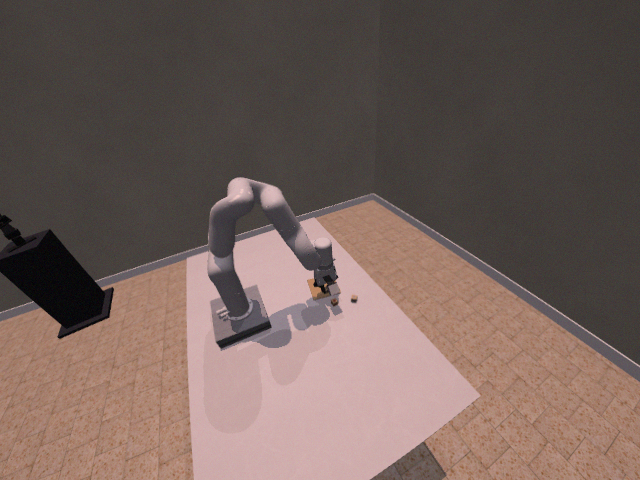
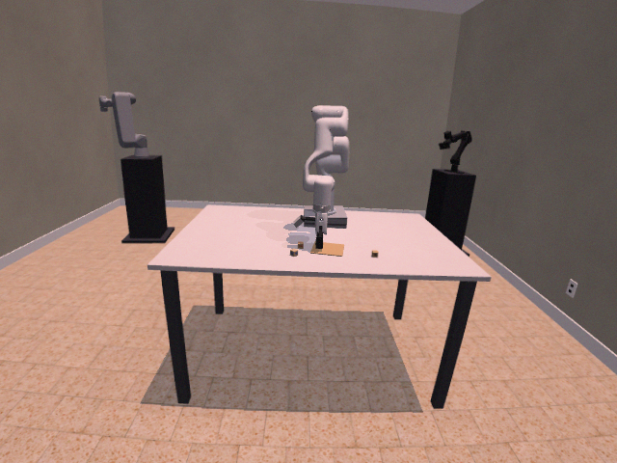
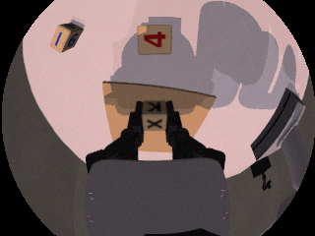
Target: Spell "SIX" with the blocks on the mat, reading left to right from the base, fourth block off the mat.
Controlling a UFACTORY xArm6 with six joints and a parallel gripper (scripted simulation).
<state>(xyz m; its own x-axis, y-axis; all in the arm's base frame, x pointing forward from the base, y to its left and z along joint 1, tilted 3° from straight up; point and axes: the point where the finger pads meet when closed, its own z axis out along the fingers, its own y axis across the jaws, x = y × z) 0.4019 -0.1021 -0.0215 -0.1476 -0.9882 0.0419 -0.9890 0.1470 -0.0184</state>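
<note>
Right now the tan mat is 10 mm ahead of my hand, 40 mm to the left of it and 30 mm below it.
</note>
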